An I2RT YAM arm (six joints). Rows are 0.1 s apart.
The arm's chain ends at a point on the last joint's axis. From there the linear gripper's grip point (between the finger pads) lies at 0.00 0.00 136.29 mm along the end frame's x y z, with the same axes.
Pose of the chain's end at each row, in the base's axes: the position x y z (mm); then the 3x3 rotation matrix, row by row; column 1 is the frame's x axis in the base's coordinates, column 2 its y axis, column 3 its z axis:
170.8, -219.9, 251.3; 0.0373, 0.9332, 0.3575; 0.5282, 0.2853, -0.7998; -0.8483, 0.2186, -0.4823
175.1, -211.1, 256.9; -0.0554, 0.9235, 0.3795; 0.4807, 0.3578, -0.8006; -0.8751, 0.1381, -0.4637
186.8, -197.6, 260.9; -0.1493, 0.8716, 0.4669; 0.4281, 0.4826, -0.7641; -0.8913, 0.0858, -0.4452
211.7, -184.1, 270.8; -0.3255, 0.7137, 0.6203; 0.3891, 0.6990, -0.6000; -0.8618, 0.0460, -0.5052
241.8, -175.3, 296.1; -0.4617, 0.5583, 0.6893; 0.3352, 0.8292, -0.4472; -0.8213, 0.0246, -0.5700
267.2, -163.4, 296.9; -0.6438, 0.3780, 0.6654; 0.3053, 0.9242, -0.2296; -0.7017, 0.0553, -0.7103
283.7, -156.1, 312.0; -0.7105, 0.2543, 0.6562; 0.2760, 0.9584, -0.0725; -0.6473, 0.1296, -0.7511
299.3, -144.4, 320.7; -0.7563, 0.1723, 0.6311; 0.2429, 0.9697, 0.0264; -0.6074, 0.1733, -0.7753
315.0, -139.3, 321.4; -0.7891, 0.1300, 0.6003; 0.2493, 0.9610, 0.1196; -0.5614, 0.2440, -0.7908
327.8, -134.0, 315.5; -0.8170, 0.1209, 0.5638; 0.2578, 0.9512, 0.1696; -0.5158, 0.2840, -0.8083
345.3, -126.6, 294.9; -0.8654, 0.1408, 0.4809; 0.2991, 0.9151, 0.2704; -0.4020, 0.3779, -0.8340
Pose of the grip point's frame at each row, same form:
219.5, -328.9, 185.6; 0.0373, 0.9332, 0.3575; 0.5282, 0.2853, -0.7998; -0.8483, 0.2186, -0.4823
226.8, -320.2, 193.7; -0.0554, 0.9235, 0.3795; 0.4807, 0.3578, -0.8006; -0.8751, 0.1381, -0.4637
250.4, -301.7, 200.2; -0.1493, 0.8716, 0.4669; 0.4281, 0.4826, -0.7641; -0.8913, 0.0858, -0.4452
296.2, -265.9, 201.9; -0.3255, 0.7137, 0.6203; 0.3891, 0.6990, -0.6000; -0.8618, 0.0460, -0.5052
335.7, -236.2, 218.4; -0.4617, 0.5583, 0.6893; 0.3352, 0.8292, -0.4472; -0.8213, 0.0246, -0.5700
357.9, -194.7, 200.1; -0.6438, 0.3780, 0.6654; 0.3053, 0.9242, -0.2296; -0.7017, 0.0553, -0.7103
373.1, -166.0, 209.6; -0.7105, 0.2543, 0.6562; 0.2760, 0.9584, -0.0725; -0.6473, 0.1296, -0.7511
385.3, -140.8, 215.0; -0.7563, 0.1723, 0.6311; 0.2429, 0.9697, 0.0264; -0.6074, 0.1733, -0.7753
396.8, -123.0, 213.6; -0.7891, 0.1300, 0.6003; 0.2493, 0.9610, 0.1196; -0.5614, 0.2440, -0.7908
404.6, -110.9, 205.3; -0.8170, 0.1209, 0.5638; 0.2578, 0.9512, 0.1696; -0.5158, 0.2840, -0.8083
410.8, -89.7, 181.2; -0.8654, 0.1408, 0.4809; 0.2991, 0.9151, 0.2704; -0.4020, 0.3779, -0.8340

